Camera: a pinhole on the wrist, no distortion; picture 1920 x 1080 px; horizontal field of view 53.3 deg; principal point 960.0 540.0 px. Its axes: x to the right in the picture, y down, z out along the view. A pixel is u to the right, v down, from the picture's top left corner.
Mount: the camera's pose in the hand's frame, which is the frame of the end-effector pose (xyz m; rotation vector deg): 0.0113 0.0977 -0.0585 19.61 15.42 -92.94
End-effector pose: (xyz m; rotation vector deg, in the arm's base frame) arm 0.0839 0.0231 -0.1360 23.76 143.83 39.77
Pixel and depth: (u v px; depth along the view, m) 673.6 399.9 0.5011
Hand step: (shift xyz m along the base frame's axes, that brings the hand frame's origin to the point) 0.2713 0.1355 -0.3129
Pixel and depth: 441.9 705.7 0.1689
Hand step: 0.0581 0.1154 -0.0521
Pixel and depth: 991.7 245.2 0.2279
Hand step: 0.1134 0.0535 -0.0911
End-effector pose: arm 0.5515 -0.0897 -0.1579 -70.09 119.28 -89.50
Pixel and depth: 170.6 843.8 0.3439
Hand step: 0.1255 -0.2426 -0.1917
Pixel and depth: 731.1 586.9 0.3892
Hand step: 0.2080 -0.2122 -0.1179
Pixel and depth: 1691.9 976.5 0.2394
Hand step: 0.0933 -0.1256 0.0335
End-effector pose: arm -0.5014 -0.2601 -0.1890 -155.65 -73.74 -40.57
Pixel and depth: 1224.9 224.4 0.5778
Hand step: -0.0361 0.1374 -0.4747
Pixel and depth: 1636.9 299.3 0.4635
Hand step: -0.0952 0.1572 -0.3420
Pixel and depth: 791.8 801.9 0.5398
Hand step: 0.1570 0.1933 -0.3979
